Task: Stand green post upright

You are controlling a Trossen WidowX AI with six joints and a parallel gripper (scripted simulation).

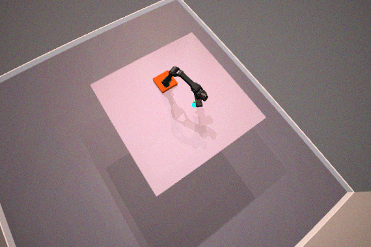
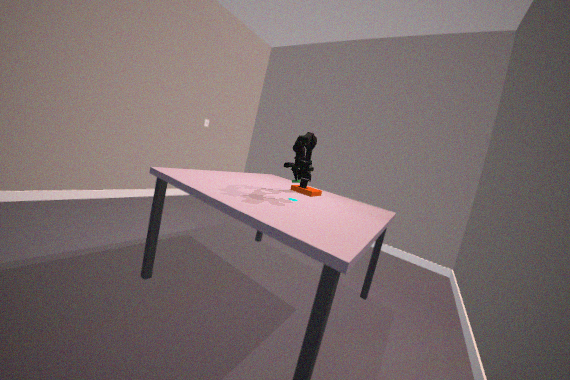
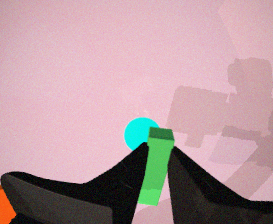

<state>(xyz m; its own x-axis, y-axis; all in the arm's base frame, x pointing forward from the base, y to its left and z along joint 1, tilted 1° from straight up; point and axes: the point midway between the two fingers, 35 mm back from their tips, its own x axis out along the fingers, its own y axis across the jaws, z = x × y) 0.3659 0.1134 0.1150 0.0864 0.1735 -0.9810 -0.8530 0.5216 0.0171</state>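
The cyan circle lies 130 mm below my gripper tip, 30 mm behind it and 10 mm to the right of it. From my gripper tip the other things lie so: green post 20 mm to the right, 10 mm below, 10 mm behind.
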